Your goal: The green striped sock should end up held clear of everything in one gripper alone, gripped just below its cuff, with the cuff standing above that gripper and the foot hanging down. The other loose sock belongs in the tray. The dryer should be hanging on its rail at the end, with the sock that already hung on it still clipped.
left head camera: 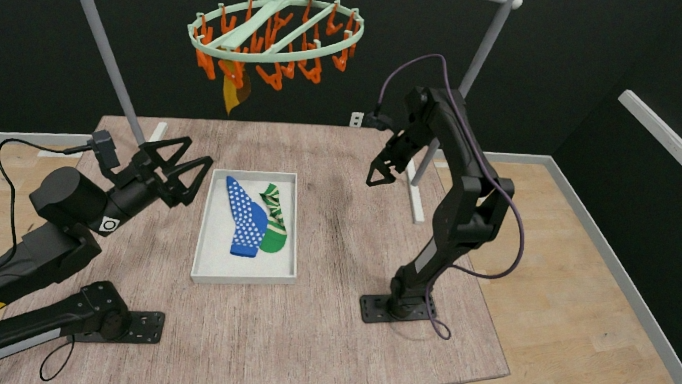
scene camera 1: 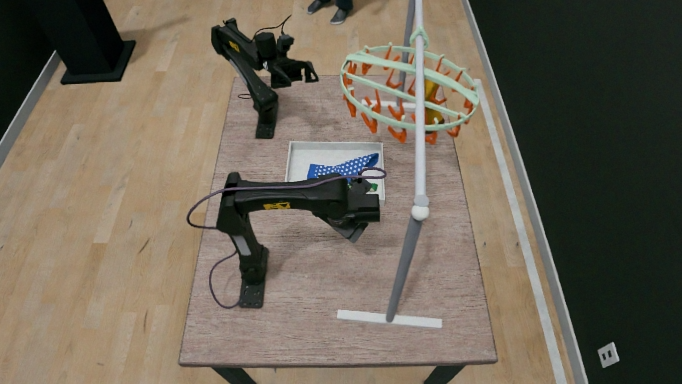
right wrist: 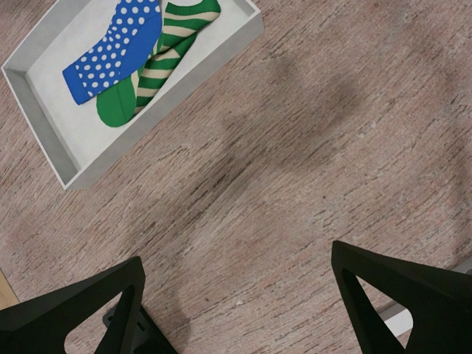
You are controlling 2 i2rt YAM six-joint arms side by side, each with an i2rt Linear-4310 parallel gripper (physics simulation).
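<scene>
The green striped sock (left head camera: 273,241) (scene camera 1: 373,187) (right wrist: 116,105) lies crumpled in the white tray (left head camera: 244,280) (scene camera 1: 335,144) (right wrist: 170,106), partly under the blue dotted sock (left head camera: 245,220) (scene camera 1: 345,168) (right wrist: 107,60). Its ribbed green cuff is at the tray's far end. The mint dryer (left head camera: 277,58) (scene camera 1: 385,62) hangs from the rail (scene camera 1: 420,160), with a yellow sock (left head camera: 231,95) (scene camera 1: 434,117) clipped on it. My left gripper (left head camera: 200,149) is open and empty, above and left of the tray in the head view. My right gripper (right wrist: 236,260) is open and empty above the table, right of the tray.
Orange clips (left head camera: 270,77) hang around the dryer's ring. The rail's grey legs (left head camera: 112,65) (scene camera 1: 404,272) rise from white feet (left head camera: 416,200) (scene camera 1: 365,317) on the table. A purple cable (left head camera: 521,235) (scene camera 1: 300,186) loops along my right arm.
</scene>
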